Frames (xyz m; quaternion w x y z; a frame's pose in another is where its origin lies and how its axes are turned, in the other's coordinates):
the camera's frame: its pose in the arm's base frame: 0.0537 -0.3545 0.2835 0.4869 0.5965 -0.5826 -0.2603
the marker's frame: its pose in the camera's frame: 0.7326 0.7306 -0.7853 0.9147 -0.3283 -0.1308 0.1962
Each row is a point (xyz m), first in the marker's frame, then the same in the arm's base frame.
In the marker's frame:
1: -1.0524 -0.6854 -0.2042
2: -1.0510 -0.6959 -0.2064
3: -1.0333 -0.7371 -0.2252
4: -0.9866 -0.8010 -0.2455
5: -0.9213 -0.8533 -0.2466
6: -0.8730 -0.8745 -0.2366
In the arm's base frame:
1: 0.7461 -0.2934 0.2403
2: 0.7459 -0.3008 0.2324
3: 0.7532 -0.3418 0.2075
4: 0.7535 -0.4190 0.1807
5: 0.7353 -0.5006 0.1760
6: 0.7150 -0.5488 0.1878

